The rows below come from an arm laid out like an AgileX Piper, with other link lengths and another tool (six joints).
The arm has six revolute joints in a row. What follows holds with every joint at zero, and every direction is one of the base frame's.
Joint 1 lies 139 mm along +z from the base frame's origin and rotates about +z.
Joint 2 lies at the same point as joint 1 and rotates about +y.
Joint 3 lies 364.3 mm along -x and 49.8 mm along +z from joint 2 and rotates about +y.
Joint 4 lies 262.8 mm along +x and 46.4 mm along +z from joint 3 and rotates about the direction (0.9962, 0, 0.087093).
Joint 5 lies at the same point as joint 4 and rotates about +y.
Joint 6 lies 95.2 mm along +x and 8.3 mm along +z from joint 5 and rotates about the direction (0.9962, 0, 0.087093).
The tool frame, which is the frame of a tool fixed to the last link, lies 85 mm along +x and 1 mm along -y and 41.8 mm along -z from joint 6; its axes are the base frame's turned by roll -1.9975, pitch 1.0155 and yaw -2.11 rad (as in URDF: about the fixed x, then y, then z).
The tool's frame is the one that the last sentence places.
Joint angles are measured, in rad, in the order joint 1, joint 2, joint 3, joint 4, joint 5, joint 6. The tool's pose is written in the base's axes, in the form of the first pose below.
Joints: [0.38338, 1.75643, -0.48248, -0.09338, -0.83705, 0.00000]
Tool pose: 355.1 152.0 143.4; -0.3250 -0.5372 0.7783; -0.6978 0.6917 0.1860; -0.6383 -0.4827 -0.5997
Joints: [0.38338, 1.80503, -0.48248, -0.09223, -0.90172, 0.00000]
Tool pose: 361.1 155.3 134.1; -0.3163 -0.5319 0.7855; -0.6908 0.6967 0.1936; -0.6502 -0.4814 -0.5878
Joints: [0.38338, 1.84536, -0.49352, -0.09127, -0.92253, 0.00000]
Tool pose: 366.3 157.6 124.1; -0.3222 -0.5359 0.7804; -0.6915 0.6962 0.1926; -0.6466 -0.4776 -0.5949
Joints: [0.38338, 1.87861, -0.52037, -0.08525, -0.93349, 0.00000]
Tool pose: 375.8 160.9 119.1; -0.3239 -0.5306 0.7833; -0.6870 0.7012 0.1908; -0.6505 -0.4763 -0.5916
